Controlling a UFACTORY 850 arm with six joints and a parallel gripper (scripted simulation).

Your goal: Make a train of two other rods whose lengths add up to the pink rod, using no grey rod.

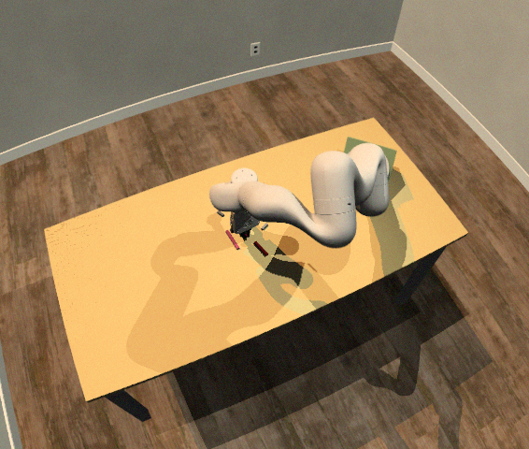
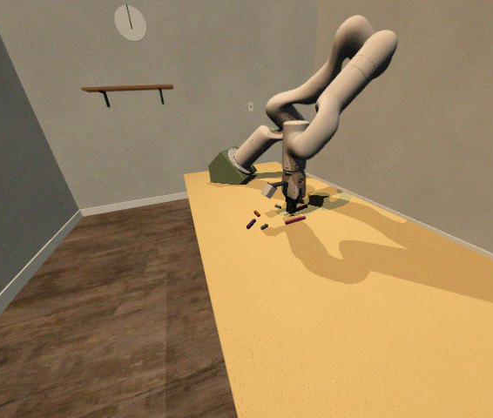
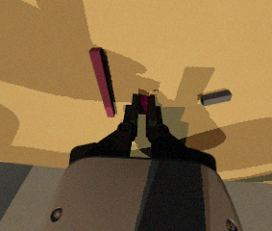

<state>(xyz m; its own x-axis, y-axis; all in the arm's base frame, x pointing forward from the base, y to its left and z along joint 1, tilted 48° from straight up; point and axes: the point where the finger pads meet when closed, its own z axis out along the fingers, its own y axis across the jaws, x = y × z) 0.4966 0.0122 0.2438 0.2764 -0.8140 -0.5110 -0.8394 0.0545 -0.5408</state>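
My gripper is now 2 cm above the magenta rod. The rest, counted from my hand: orange rod: 13 cm to the right, 3 cm below, 3 cm behind; pink rod: 5 cm ahead, 3 cm below; red rod: 6 cm to the left, 5 cm behind, 3 cm below.
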